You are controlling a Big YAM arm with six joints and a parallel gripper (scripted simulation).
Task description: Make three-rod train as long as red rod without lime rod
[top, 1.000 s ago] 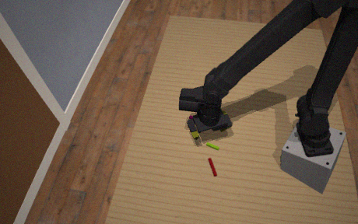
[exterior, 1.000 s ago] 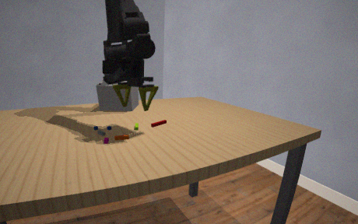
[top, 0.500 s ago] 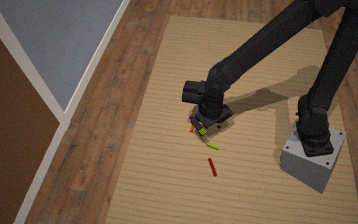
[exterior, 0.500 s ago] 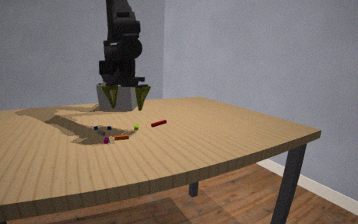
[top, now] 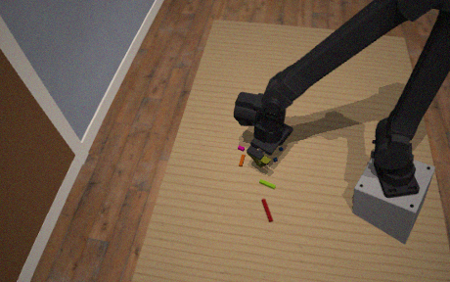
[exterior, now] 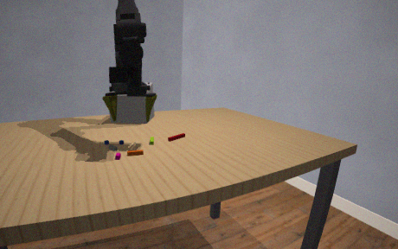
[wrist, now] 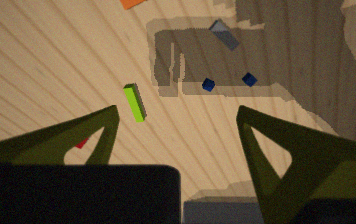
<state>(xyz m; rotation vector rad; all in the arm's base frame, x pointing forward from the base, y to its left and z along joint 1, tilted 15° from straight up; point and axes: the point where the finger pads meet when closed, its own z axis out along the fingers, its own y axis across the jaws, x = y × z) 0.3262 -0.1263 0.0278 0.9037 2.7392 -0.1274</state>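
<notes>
My hand is 1 cm short of the grey rod, 6 cm to the left of it and 7 cm above it. Also, from my hand: orange rod: 8 cm ahead, 2 cm to the right, 7 cm below; magenta rod: 8 cm ahead, 7 cm to the right, 7 cm below; lime rod: 6 cm to the left, 7 cm below.
</notes>
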